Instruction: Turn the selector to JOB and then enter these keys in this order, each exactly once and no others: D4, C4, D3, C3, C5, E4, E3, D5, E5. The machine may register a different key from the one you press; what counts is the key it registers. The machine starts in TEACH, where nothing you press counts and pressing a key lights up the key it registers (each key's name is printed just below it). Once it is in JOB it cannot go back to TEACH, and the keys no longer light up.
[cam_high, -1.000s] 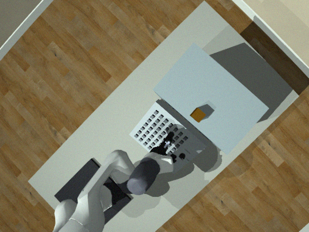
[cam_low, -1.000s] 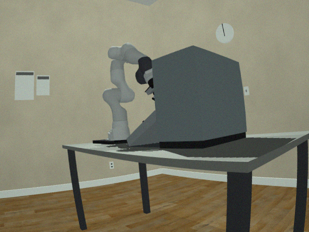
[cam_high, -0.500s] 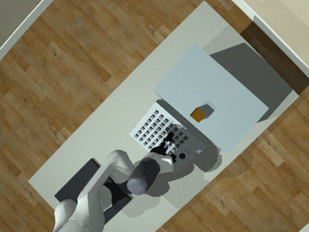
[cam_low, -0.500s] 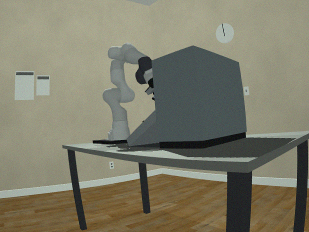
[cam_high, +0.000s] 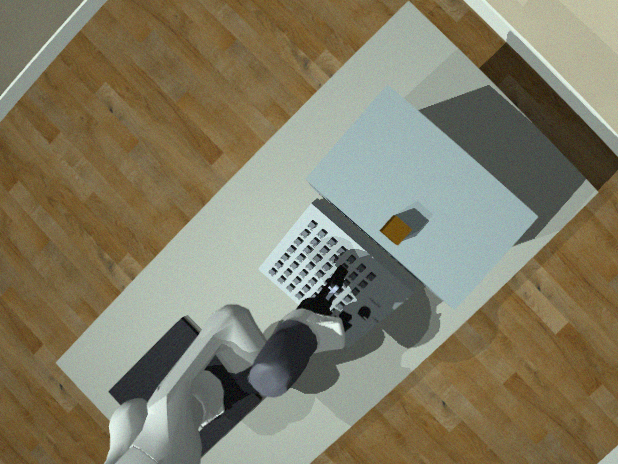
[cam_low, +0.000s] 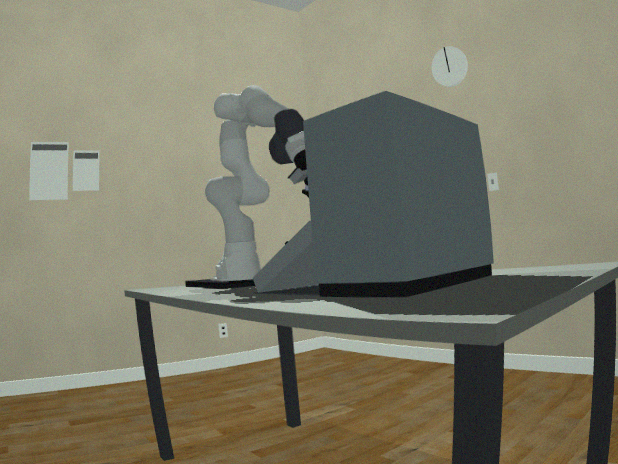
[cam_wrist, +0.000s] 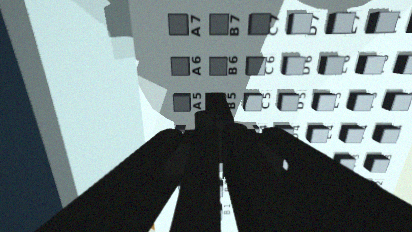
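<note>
My gripper is now 40 mm past the key D4, 30 mm to the right of it and 80 mm above it. From my hand the other things lie so: D5 key: 40 mm behind, 80 mm below; key C5: 10 mm behind, 60 mm below; key D6: 40 mm behind, 30 mm to the right, 80 mm below.
</note>
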